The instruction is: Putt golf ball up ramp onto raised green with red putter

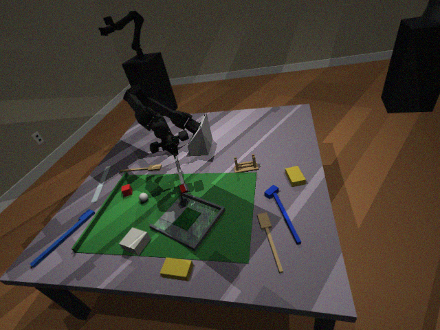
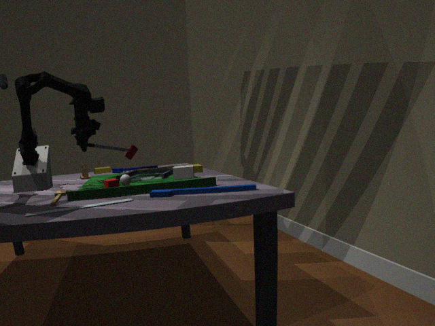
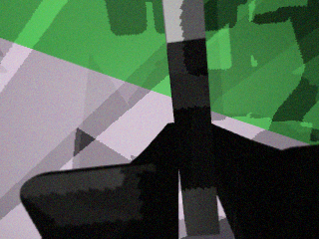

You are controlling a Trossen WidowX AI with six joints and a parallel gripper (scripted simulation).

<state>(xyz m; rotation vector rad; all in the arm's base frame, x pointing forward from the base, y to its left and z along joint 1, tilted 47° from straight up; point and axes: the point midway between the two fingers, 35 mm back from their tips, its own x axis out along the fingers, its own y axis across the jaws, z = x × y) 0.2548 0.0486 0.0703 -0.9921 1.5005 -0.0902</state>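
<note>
Right now the red putter is 100 mm ahead of my gripper tip and 60 mm to the left of it. Also, from my gripper tip: pale strip: 90 mm ahead, 470 mm to the right, 140 mm below; then red cube: 150 mm ahead, 260 mm to the right, 120 mm below; then white golf ball: 180 mm ahead, 140 mm to the right, 120 mm below.
</note>
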